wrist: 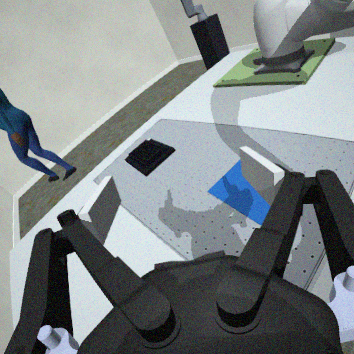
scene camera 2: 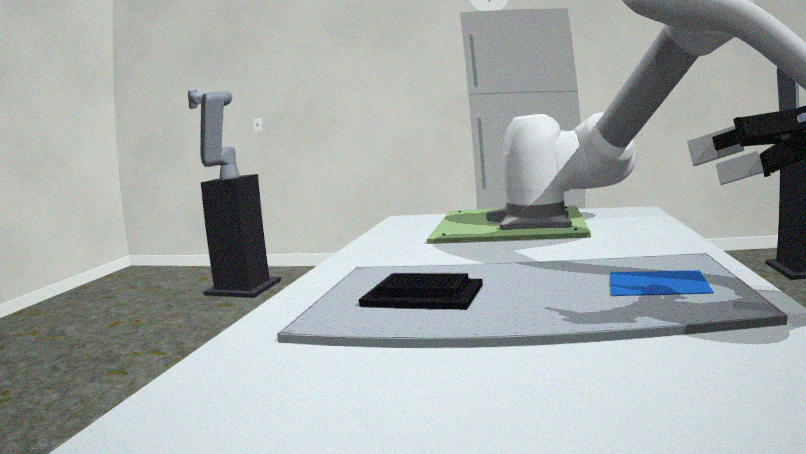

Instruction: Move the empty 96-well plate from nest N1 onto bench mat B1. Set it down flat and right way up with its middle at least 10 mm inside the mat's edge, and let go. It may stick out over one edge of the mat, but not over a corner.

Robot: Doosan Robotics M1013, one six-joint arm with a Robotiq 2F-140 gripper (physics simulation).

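Frame: origin at the arm's base, x left, y back, z up, level; centimetres.
Seen in the pictures: gripper, fingertip midpoint: (wrist: pixel 177 174) (scene camera 2: pixel 705 165); arm's base, link origin: (wrist: pixel 283 62) (scene camera 2: pixel 536 221).
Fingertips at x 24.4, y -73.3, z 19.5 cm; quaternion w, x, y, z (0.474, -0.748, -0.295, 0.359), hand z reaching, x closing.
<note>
Offsets run from my fingertips to a thing's top centre. "spot": to the spot under its first point. Level surfaces: height alone.
The black 96-well plate @(dx -41.5, dy +11.9, dz -17.1 cm) (scene camera 2: pixel 429 280) (wrist: pixel 148 153) sits flat in the black nest N1 @(spot: dx -33.5, dy +10.8, dz -18.6 cm) (scene camera 2: pixel 474 291) on the left part of the grey board in the scene view. Plate and nest are so dark that their border is hard to tell in the wrist view. The blue bench mat B1 @(dz -19.5 cm) (scene camera 2: pixel 657 278) (wrist: pixel 218 189) lies flat on the board's right part, with a shadow across it; a finger hides part of it in the wrist view. My gripper (scene camera 2: pixel 712 161) (wrist: pixel 177 174) is open and empty, high above the table and to the right of the nest in the scene view.
The grey board @(dz -19.7 cm) (scene camera 2: pixel 524 324) (wrist: pixel 200 131) lies on the white table @(dz -21.0 cm) (scene camera 2: pixel 428 394). The arm's base stands on a green plate (scene camera 2: pixel 462 231) (wrist: pixel 232 76) at the back. A second small arm on a black pedestal (scene camera 2: pixel 235 231) (wrist: pixel 210 40) stands beyond the table. A person (wrist: pixel 22 130) stands off the table.
</note>
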